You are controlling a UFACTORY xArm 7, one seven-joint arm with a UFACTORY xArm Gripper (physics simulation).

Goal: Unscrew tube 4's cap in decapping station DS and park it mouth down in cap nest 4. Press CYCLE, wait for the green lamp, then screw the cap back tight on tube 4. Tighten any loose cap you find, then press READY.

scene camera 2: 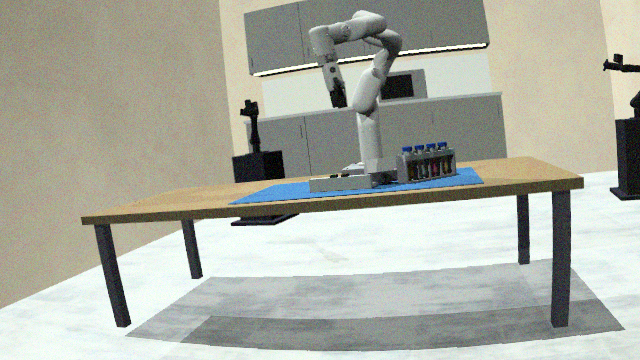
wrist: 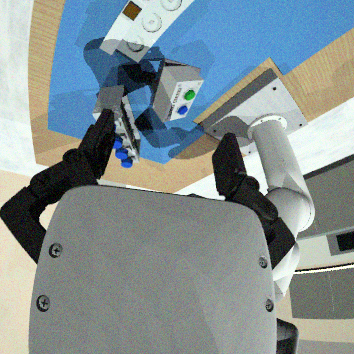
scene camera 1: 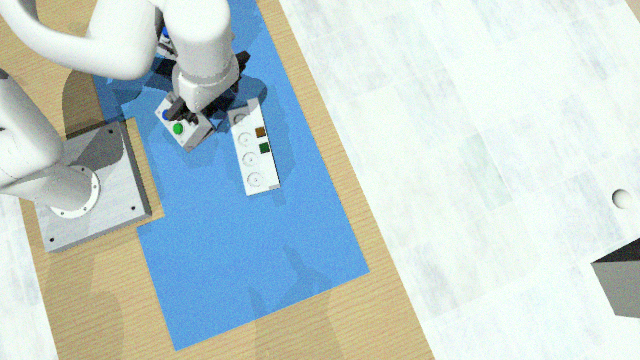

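Where they show: gripper, fingertip midpoint: [scene camera 2: 339,107] [wrist: 168,133] [scene camera 1: 211,102]; arm's base, origin of the base link: [wrist: 265,127] [scene camera 1: 74,191].
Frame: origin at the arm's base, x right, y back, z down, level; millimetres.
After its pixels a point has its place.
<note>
My gripper [wrist: 168,133] {z -242, x -39, y -395 mm} [scene camera 2: 339,98] {z -242, x -39, y -395 mm} is open and empty, high above the mat. In the wrist view the tube rack [wrist: 131,131] {z 23, x -331, y -261 mm} shows beyond the left finger, which partly hides it. Blue caps [wrist: 121,153] [scene camera 2: 419,148] top its tubes; the numbers are unreadable. In scene camera 1 the arm hides most of the rack. The grey control box [wrist: 170,90] {z -37, x -110, y -312 mm} [scene camera 1: 200,135] {z 3, x -78, y -314 mm} has a green button [wrist: 190,94] {z -30, x -90, y -272 mm} [scene camera 1: 177,128] {z -30, x -93, y -270 mm} and a blue button [wrist: 183,110] {z -29, x -131, y -247 mm} [scene camera 1: 166,115]. The white cap-nest block [scene camera 1: 260,167] {z 29, x 20, y -439 mm} [scene camera 2: 340,184] {z 20, x -39, y -470 mm} shows round nests without caps; one nest [scene camera 1: 240,118] {z 32, x -111, y -413 mm} is shaded.
A black fixture [wrist: 137,73] stands between the control box and the nest block. A brown square [scene camera 1: 260,132] {z -13, x -51, y -456 mm} and a dark green square [scene camera 1: 264,147] {z -13, x -13, y -460 mm} are on that block. The blue mat [scene camera 1: 240,240] {z 40, x 181, y -363 mm} lies on the wooden table [scene camera 2: 150,202] {z 43, x 855, y -510 mm}. The arm's base plate [scene camera 1: 112,200] {z 0, x 38, y -89 mm} is beside it.
</note>
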